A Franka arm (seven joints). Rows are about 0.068 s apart.
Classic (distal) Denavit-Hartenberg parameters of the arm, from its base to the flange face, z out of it. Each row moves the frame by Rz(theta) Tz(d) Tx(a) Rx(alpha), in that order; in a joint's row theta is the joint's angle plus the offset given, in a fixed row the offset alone. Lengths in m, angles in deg.
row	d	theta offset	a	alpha
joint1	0.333	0	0	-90
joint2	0	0	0	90
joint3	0.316	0	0.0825	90
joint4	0	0	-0.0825	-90
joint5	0.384	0	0	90
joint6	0	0	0.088	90
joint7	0.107	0	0	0
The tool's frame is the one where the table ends.
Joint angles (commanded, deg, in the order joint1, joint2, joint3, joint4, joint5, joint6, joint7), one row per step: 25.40, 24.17, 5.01, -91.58, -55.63, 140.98, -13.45; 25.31, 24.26, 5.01, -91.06, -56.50, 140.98, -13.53; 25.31, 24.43, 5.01, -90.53, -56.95, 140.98, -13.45; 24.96, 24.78, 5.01, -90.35, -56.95, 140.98, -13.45; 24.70, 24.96, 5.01, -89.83, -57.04, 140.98, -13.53; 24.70, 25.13, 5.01, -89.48, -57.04, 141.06, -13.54; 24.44, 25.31, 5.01, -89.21, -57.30, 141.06, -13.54; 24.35, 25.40, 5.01, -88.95, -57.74, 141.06, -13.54; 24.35, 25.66, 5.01, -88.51, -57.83, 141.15, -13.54; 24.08, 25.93, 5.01, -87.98, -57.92, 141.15, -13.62
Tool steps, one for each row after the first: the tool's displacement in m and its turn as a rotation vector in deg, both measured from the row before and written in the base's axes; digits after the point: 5 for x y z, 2 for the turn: 0.00195, -0.00036, 0.00348, -0.51, -0.76, 0.32; 0.00154, 0.00067, 0.00258, -0.10, -0.53, 0.12; 0.00317, -0.00335, -0.00276, -0.06, 0.16, -0.36; 0.00311, -0.00220, 0.00237, 0.05, -0.32, -0.19; 0.00107, 0.00062, 0.00109, 0.14, -0.18, 0.05; 0.00251, -0.00247, 0.00015, -0.15, -0.19, -0.16; 0.00129, -0.00069, 0.00118, -0.26, -0.35, 0.08; 0.00141, 0.00077, 0.00077, 0.09, -0.22, 0.09; 0.00330, -0.00233, 0.00133, 0.01, -0.25, -0.20
